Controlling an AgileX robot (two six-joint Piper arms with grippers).
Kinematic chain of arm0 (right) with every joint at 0, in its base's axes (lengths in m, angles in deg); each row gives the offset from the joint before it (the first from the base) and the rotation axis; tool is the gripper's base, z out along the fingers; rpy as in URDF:
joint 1: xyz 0 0 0.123 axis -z
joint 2: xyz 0 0 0 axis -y
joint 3: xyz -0.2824 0 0.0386 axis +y
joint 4: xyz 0.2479 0 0.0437 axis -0.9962 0 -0.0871
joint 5: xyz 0 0 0 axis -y
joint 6: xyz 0.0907 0 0.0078 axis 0.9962 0 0.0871
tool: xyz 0 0 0 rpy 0 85 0
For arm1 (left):
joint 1: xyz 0 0 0.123 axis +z
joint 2: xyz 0 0 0 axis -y
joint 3: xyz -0.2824 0 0.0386 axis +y
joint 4: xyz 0.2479 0 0.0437 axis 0.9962 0 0.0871
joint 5: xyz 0 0 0 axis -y
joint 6: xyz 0.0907 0 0.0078 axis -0.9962 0 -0.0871
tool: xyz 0 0 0 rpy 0 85 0
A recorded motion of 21 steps. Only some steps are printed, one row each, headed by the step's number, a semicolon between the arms.
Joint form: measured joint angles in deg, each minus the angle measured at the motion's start. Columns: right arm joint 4, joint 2, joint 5, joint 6, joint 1, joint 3; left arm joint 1, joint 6, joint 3, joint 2, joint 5, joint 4.
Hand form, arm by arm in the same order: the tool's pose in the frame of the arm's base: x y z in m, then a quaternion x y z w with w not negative. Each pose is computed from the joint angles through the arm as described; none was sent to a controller.
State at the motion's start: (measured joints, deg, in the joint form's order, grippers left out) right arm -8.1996 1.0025 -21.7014 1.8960 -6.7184 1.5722; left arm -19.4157 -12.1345 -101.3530 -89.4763 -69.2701 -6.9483
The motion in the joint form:
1: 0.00 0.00 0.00 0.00 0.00 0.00; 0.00 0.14 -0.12 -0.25 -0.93 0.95
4: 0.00 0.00 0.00 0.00 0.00 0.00; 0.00 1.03 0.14 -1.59 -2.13 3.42
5: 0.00 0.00 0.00 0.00 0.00 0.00; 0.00 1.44 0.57 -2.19 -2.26 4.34
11: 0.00 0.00 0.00 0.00 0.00 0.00; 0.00 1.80 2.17 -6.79 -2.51 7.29
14: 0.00 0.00 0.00 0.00 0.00 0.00; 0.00 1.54 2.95 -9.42 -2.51 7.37
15: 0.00 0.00 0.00 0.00 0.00 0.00; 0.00 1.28 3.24 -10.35 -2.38 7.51
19: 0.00 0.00 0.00 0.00 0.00 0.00; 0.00 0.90 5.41 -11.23 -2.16 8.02
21: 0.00 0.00 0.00 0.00 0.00 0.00; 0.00 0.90 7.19 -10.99 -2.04 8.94
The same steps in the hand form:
1: 0.0512 0.0109 0.1711 0.00400 0.80408 0.10492 0.58518; 0.3036 -0.1165 0.4261 0.25534 0.91325 -0.07246 0.30908
4: 0.0512 0.0109 0.1711 0.00400 0.80408 0.10492 0.58518; 0.3100 -0.1149 0.4157 0.25086 0.92301 -0.05172 0.28713
5: 0.0512 0.0109 0.1711 0.00400 0.80408 0.10492 0.58518; 0.3133 -0.1146 0.4099 0.24842 0.92688 -0.04401 0.27794
11: 0.0512 0.0109 0.1711 0.00400 0.80408 0.10492 0.58518; 0.3345 -0.1174 0.3740 0.25032 0.94138 -0.01494 0.22564
14: 0.0512 0.0109 0.1711 0.00400 0.80408 0.10492 0.58518; 0.3446 -0.1208 0.3536 0.25425 0.94685 -0.01151 0.19672
15: 0.0512 0.0109 0.1711 0.00400 0.80408 0.10492 0.58518; 0.3481 -0.1218 0.3463 0.25707 0.94798 -0.00917 0.18753
19: 0.0512 0.0109 0.1711 0.00400 0.80408 0.10492 0.58518; 0.3498 -0.1216 0.3301 0.26217 0.95105 -0.00245 0.16362
21: 0.0512 0.0109 0.1711 0.00400 0.80408 0.10492 0.58518; 0.3476 -0.1193 0.3230 0.26413 0.95242 0.00629 0.15196

